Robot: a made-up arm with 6 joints.
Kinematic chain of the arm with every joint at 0, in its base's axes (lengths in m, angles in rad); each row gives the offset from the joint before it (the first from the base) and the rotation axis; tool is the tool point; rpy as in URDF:
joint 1: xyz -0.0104 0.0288 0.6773 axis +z
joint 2: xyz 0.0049 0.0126 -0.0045 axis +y
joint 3: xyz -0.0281 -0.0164 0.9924 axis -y
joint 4: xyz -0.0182 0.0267 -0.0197 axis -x
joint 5: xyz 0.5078 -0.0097 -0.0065 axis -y
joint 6: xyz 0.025 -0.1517 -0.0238 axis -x
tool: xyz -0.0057 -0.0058 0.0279 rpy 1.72 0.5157 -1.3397
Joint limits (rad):
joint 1: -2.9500..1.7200
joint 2: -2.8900..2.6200
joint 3: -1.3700..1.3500
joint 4: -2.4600..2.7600
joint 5: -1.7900..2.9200
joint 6: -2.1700..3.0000
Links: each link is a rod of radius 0.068 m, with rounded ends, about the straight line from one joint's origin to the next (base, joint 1, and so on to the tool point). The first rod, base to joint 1, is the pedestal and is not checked.
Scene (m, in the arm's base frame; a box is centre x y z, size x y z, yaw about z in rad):
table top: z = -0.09
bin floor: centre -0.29 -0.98 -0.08 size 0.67 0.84 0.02 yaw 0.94
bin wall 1: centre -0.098 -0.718 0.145 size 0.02 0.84 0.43 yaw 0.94
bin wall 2: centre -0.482 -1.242 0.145 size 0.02 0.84 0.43 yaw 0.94
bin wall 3: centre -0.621 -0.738 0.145 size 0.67 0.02 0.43 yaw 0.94
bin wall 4: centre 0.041 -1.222 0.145 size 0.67 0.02 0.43 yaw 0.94
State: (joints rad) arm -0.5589 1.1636 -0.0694 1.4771 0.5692 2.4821
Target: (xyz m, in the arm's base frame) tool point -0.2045 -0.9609 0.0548
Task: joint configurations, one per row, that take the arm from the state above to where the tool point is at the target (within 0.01 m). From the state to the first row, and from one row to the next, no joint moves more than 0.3 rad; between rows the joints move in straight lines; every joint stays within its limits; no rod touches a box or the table.
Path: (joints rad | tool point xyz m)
1: -0.8482 1.1714 -0.1534 1.4295 0.5565 2.4861 | 0.7270 -0.8511 0.5999
2: -1.1374 1.1792 -0.2373 1.3820 0.5439 2.4901 | 0.4204 -0.9870 0.5729
3: -1.4267 1.1871 -0.3213 1.3344 0.5312 2.4940 | 0.0993 -1.0222 0.5504
4: -1.7159 1.1949 -0.4052 1.2868 0.5186 2.4980 | -0.2045 -0.9609 0.5329
5: -1.7192 1.4367 -0.2383 1.3110 0.5295 2.5063 | -0.2088 -0.9893 0.2972
6: -1.7224 1.6785 -0.0714 1.3351 0.5404 2.5145 | -0.2045 -0.9609 0.0548

